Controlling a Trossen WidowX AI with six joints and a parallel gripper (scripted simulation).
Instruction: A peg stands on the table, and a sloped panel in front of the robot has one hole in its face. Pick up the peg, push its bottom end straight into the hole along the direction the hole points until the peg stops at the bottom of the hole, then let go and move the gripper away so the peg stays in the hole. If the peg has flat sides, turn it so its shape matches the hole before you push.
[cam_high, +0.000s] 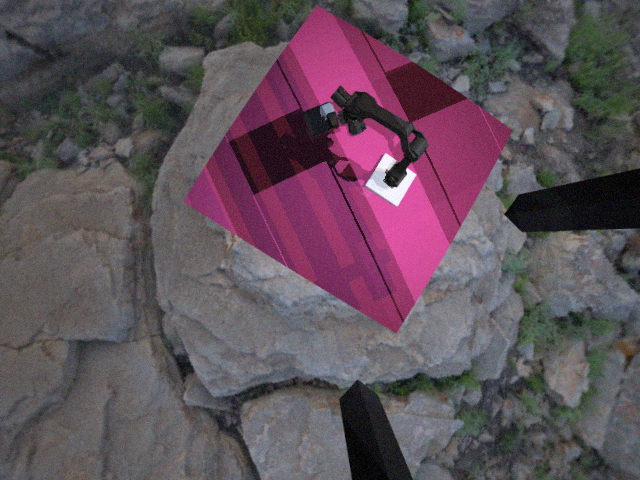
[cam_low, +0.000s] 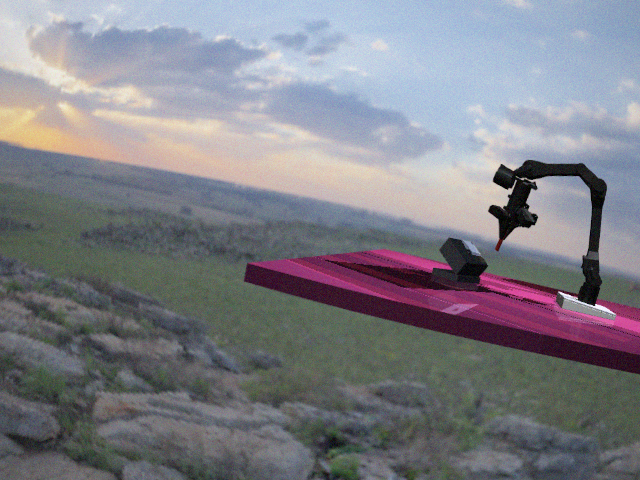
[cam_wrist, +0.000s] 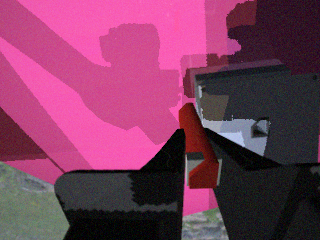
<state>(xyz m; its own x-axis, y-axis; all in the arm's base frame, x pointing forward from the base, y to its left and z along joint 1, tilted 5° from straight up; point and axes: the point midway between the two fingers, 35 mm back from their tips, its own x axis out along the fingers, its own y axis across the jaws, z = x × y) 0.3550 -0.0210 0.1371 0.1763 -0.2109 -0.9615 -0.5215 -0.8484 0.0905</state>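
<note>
Now: gripper tip 11 cm short of the grey sloped panel, 8 cm above it and 4 cm to the right of it. The rest, counted from my gripper tip: red peg (2 cm above).
</note>
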